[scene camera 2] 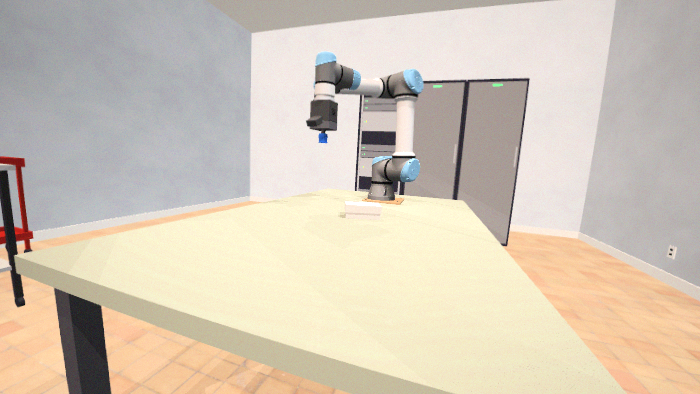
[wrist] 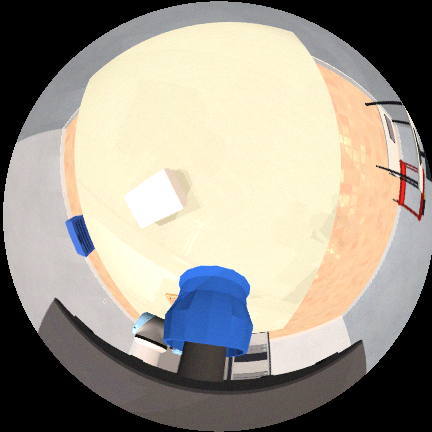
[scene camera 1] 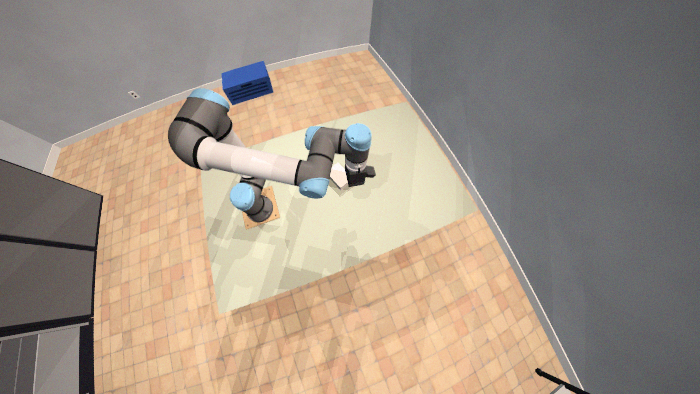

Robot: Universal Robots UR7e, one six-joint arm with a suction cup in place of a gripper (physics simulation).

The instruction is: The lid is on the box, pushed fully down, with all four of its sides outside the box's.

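A white lid lies flat and level on top of the box. In scene camera 2 a thin horizontal line parts the lid's side from the lower strip of the box. Whether all four lid sides are outside the box's cannot be told at this size. My gripper, a blue suction cup, points down with nothing on it. It hangs high above the table, apart from the lid and off to one side of it. In scene camera 1 the cup is hidden behind the dark tool housing.
The pale table bears the box and the arm's orange base plate. A blue cabinet stands by the wall. Grey tall cabinets stand behind the arm. A red cart stands beyond the table.
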